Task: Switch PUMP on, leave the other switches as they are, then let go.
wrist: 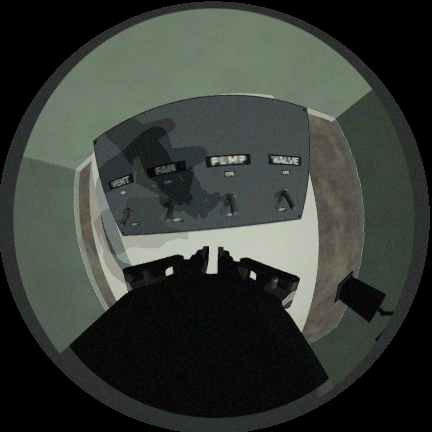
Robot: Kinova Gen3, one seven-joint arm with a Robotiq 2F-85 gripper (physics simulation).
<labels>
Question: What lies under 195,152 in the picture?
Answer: A dark grey switch panel.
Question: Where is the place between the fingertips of my gripper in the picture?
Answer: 212,253
</labels>
